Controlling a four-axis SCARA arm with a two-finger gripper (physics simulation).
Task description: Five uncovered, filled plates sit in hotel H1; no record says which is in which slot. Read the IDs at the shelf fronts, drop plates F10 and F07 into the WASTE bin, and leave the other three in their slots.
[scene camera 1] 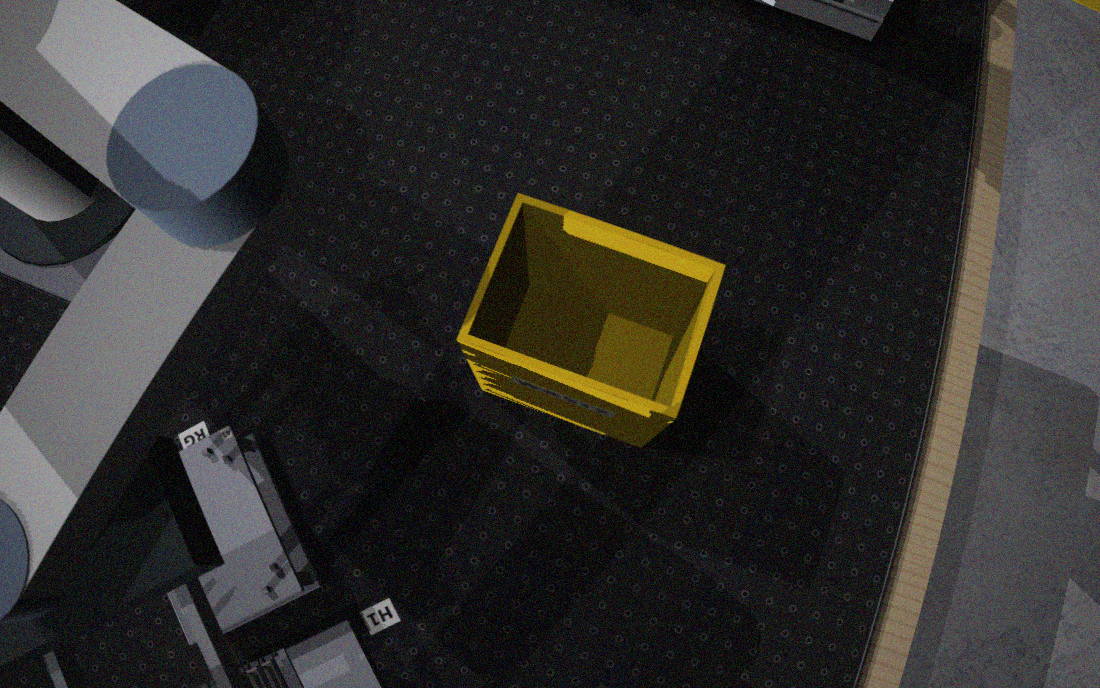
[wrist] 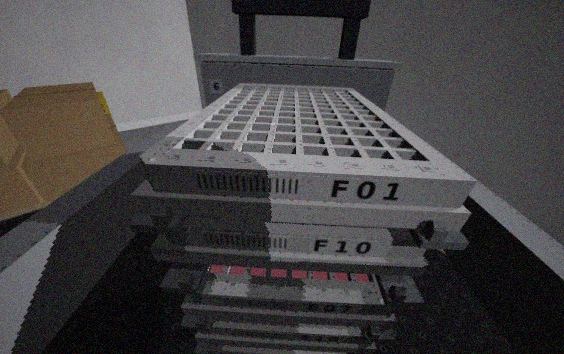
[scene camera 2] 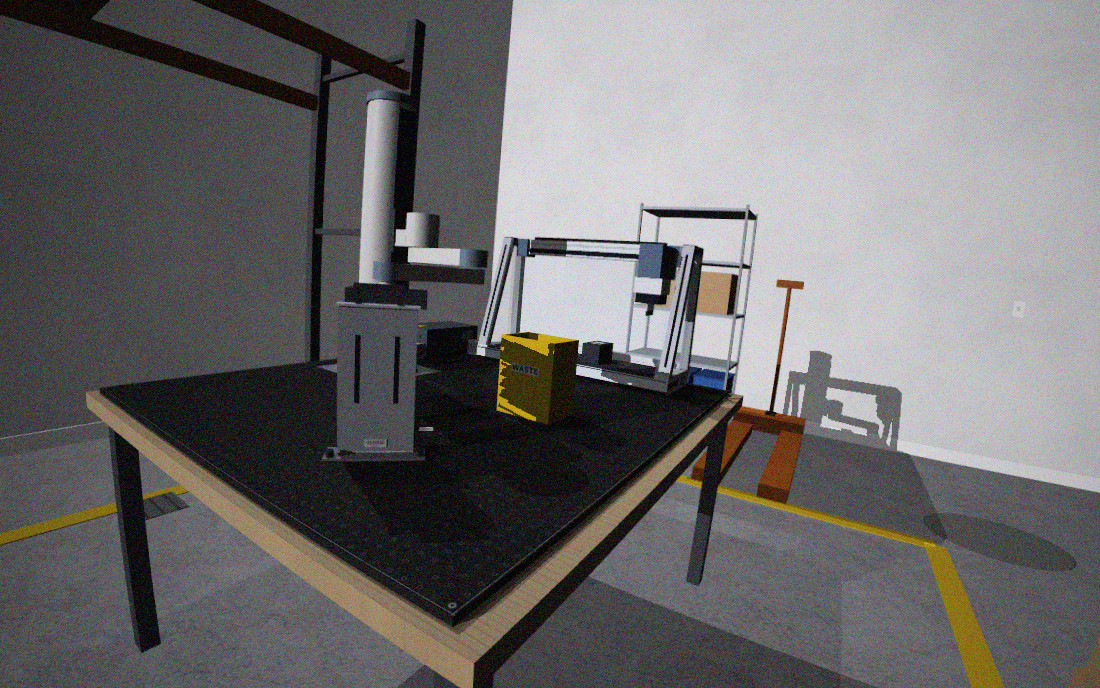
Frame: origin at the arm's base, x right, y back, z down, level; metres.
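Seen in the pictures: gripper, fingertip midpoint: (wrist: 290,150); arm's base at its link origin: (scene camera 1: 75,170).
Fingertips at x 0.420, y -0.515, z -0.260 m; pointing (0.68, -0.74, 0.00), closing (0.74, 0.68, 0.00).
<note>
Offsets run from my fingertips to a thing's top centre.
In the wrist view plate F01 @(dx +0.008, dy -0.006, dz -0.019 m) (wrist: 300,190) sits on the top shelf of hotel H1. Plate F10 @(dx +0.007, dy -0.008, dz +0.002 m) (wrist: 342,247), white and label forward, is right below it, raised off its shelf, with a gap to the plate under it. That lower plate @(dx +0.008, dy -0.006, dz +0.037 m) (wrist: 295,295) has red-filled wells and a dim label that looks like E07; labels further down are unreadable, and F07 does not show. My gripper is shut on F10; its fingers are hidden. The H1 tag @(dx -0.102, dy -0.032, dz +0.247 m) (scene camera 1: 380,616) lies by the hotel at the bottom of scene camera 1. The yellow WASTE bin @(dx -0.394, dy -0.131, dz +0.047 m) (scene camera 1: 489,271) (scene camera 2: 559,381) stands upright, open at the top.
A pale stand (scene camera 1: 243,519) lies beside the RG tag @(dx -0.192, dy +0.209, dz +0.247 m) (scene camera 1: 193,435), near H1. My arm's links (scene camera 1: 137,348) (scene camera 2: 442,272) reach over the table. A gantry machine (scene camera 2: 689,308) stands behind the bin. The table's wooden edge (scene camera 1: 949,389) runs along the right.
</note>
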